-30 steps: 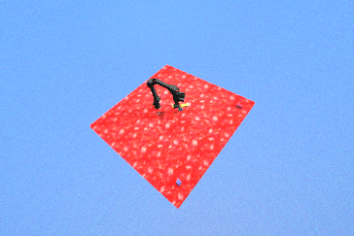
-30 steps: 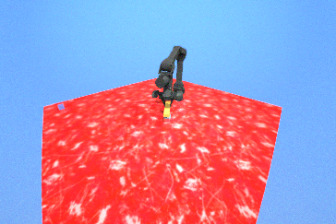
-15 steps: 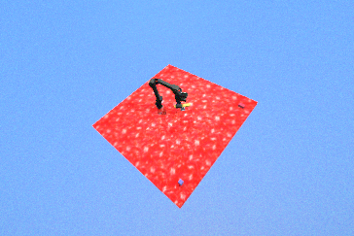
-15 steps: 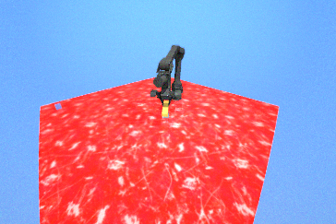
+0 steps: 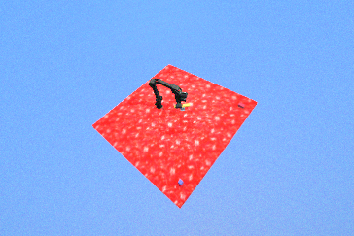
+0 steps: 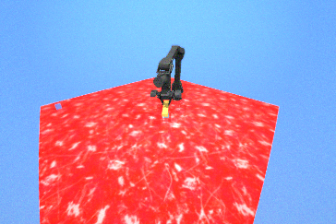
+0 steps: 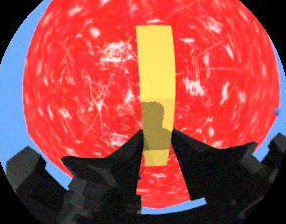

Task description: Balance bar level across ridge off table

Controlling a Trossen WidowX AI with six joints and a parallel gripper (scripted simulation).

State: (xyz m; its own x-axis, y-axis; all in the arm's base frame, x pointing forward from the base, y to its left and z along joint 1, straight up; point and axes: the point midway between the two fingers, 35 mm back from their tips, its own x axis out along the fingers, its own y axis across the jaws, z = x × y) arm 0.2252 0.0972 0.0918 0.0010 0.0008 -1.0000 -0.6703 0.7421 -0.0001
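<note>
Now: the yellow bar 2 cm to the left of my gripper tip and 2 cm ahead of it. The rest, counted from my gripper tip: blue cube 60 cm to the right, 51 cm ahead, 4 cm below.
</note>
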